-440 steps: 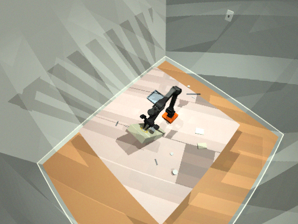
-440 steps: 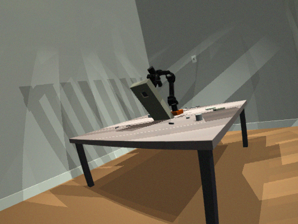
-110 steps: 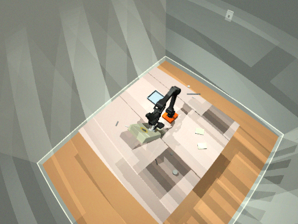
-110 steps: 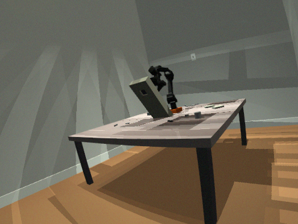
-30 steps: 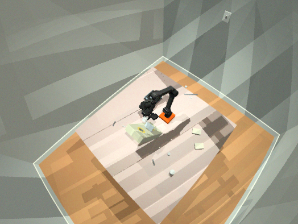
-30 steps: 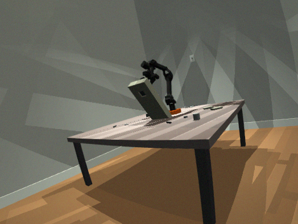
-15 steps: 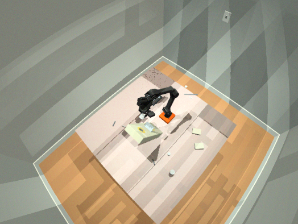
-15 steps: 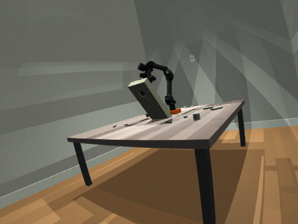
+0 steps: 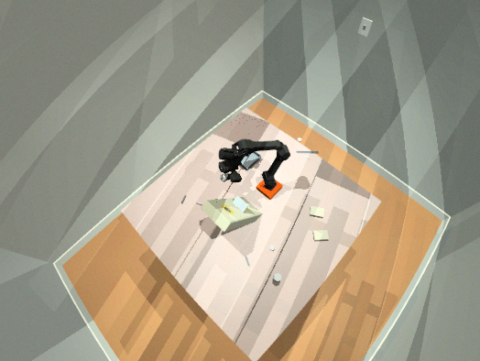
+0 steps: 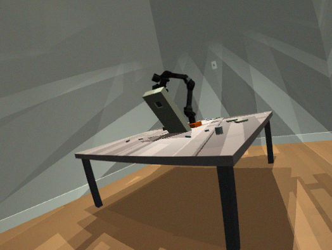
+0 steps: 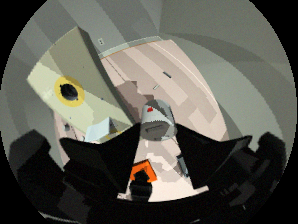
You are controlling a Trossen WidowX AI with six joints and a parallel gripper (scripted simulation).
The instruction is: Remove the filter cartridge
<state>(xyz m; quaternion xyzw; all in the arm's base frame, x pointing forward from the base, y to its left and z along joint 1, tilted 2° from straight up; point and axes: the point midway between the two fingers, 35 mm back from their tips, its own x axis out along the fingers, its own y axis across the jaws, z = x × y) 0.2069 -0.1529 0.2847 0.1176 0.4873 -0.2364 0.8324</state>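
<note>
Now: the blue-grey tray 31 cm behind my gripper tip, 27 cm below it and 10 cm to the right of it. Round my gripper tip: round grey filter cartridge (right at my gripper tip).
</note>
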